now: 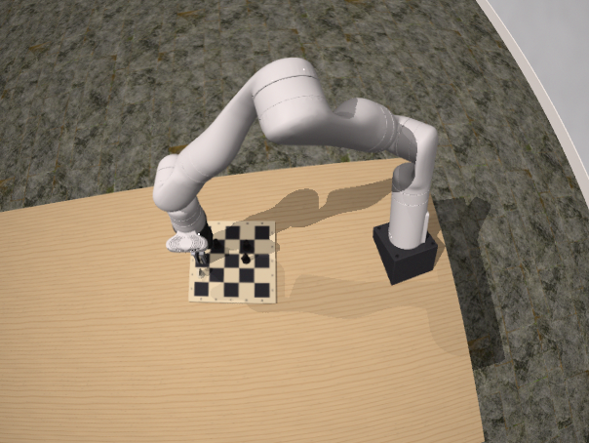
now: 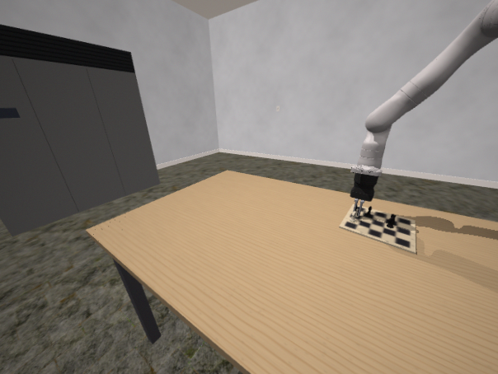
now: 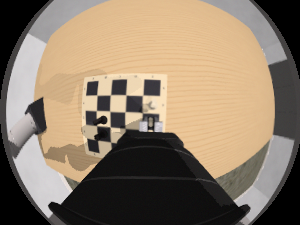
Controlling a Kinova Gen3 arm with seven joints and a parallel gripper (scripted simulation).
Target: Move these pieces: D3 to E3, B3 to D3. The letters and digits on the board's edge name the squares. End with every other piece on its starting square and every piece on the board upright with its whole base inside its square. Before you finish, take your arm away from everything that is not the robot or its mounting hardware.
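Right now the light piece is 10 mm ahead of my hand, 40 mm to the left of it and 10 mm below it. Also, from my hand: chessboard 80 mm behind, 30 mm below.
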